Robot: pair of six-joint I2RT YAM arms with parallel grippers.
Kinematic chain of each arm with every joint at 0, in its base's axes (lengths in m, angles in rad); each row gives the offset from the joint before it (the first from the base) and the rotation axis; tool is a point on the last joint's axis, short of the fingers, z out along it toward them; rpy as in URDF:
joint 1: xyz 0 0 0.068 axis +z
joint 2: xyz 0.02 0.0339 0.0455 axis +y
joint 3: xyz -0.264 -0.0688 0 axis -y
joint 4: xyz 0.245 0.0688 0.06 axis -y
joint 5: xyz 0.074 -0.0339 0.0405 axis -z
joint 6: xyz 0.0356 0 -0.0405 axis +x
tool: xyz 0 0 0 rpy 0 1.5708 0
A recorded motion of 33 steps. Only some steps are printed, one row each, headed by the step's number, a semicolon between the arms.
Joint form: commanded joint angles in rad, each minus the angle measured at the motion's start. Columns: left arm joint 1, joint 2, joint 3, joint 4, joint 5, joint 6; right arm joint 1, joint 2, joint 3, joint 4, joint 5, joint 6.
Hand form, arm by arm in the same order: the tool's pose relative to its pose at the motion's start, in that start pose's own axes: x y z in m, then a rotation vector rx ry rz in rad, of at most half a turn. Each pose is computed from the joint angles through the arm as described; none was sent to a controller.
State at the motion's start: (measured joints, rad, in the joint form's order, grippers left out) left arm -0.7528 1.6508 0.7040 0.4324 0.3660 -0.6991; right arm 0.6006 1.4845 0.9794 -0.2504 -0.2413 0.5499
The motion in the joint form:
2: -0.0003 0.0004 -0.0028 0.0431 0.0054 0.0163; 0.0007 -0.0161 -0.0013 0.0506 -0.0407 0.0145
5: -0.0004 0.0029 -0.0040 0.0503 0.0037 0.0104; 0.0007 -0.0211 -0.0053 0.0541 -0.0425 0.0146
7: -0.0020 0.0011 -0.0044 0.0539 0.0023 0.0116; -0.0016 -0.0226 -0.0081 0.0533 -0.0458 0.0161
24: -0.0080 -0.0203 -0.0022 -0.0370 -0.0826 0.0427; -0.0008 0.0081 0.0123 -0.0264 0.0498 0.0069
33: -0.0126 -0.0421 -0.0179 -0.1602 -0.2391 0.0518; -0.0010 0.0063 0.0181 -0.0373 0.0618 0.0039
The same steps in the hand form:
2: -0.0025 -0.0025 -0.0001 0.0281 -0.0250 0.0308; -0.0046 0.0061 -0.0047 -0.0683 -0.0317 -0.0029
5: -0.0024 -0.0022 0.0003 0.0290 -0.0285 0.0262; -0.0042 0.0062 -0.0057 -0.0721 -0.0345 -0.0040
7: -0.0025 -0.0031 0.0001 0.0318 -0.0319 0.0299; -0.0038 0.0053 -0.0059 -0.0726 -0.0322 -0.0006
24: 0.0005 -0.0008 -0.0030 -0.0710 -0.0325 0.0404; -0.0013 -0.0019 0.0008 0.0542 -0.0081 0.0122
33: 0.0098 0.0098 -0.0089 -0.2619 -0.0376 0.0250; -0.0022 -0.0015 -0.0005 0.0662 -0.0117 0.0099

